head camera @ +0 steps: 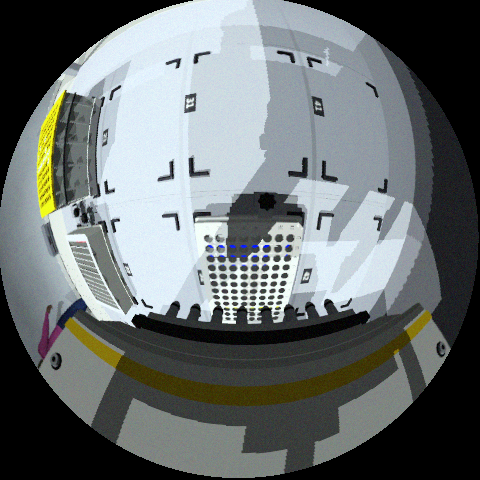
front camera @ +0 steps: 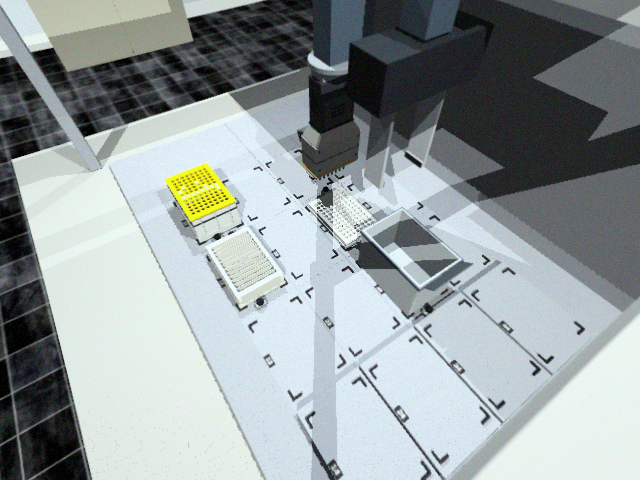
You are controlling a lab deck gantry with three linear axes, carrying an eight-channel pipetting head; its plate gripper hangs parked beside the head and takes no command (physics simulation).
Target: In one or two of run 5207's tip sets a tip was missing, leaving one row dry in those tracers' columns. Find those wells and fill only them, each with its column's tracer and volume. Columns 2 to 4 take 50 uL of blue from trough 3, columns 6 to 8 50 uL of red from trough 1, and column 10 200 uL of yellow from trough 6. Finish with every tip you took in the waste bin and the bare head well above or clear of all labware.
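The pipetting head (front camera: 330, 149) (head camera: 250, 336) is bare, its short nozzles above the white well plate (front camera: 341, 214) (head camera: 200, 231). In the head view, blue shows in wells near the plate's back; in the clearest blue line, the second well from the right shows none. Yellow shows near the front; the nozzles hide part of it. The yellow tip rack (front camera: 201, 191) (head camera: 46, 155) has pale empty-looking spots across its middle. The white trough block (front camera: 247, 260) (head camera: 92, 270) shows a little red at its back end. The waste bin (front camera: 403, 289) stands in front of the plate. The plate gripper (front camera: 398, 172) hangs open and empty.
The bin's raised walls stand close to the plate. The tip rack stands higher than the plate, behind the troughs. A dark knob (head camera: 267, 200) sits at the plate's back edge. A grey post (front camera: 56, 87) rises at the deck's back left. A person's arm (head camera: 46, 332) shows at the lower left.
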